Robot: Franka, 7 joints.
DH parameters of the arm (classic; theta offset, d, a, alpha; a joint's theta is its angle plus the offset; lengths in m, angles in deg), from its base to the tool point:
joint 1: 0 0.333 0 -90
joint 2: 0 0 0 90
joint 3: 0 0.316 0.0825 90
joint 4: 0 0 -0.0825 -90
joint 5: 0 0.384 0 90
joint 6: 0 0 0.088 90
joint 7: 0 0.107 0 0
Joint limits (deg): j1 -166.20..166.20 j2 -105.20..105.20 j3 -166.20..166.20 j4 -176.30..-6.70 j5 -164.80..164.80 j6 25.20..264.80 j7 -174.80..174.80
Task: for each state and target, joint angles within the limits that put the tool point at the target. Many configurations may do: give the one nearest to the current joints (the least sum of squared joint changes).
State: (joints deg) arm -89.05 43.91 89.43 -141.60 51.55 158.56 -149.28
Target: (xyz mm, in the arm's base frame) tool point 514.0 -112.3 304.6
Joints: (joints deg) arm -94.23 43.57 85.97 -135.10 51.29 160.29 -149.28
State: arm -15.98 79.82 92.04 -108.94 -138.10 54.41 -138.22
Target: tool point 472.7 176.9 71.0
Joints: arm -33.88 84.94 67.44 -120.94 -128.88 45.84 -138.22
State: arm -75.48 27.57 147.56 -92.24 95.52 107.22 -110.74
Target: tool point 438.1 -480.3 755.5
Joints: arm -94.51 72.58 113.27 -73.19 98.33 114.32 -110.74
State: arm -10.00 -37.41 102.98 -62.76 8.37 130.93 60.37
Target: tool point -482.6 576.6 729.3
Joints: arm -23.86 -52.34 106.78 -40.06 7.99 145.46 60.37
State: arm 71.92 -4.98 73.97 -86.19 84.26 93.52 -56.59
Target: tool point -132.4 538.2 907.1
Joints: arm 51.33 12.77 56.52 -60.54 90.11 108.38 -56.59
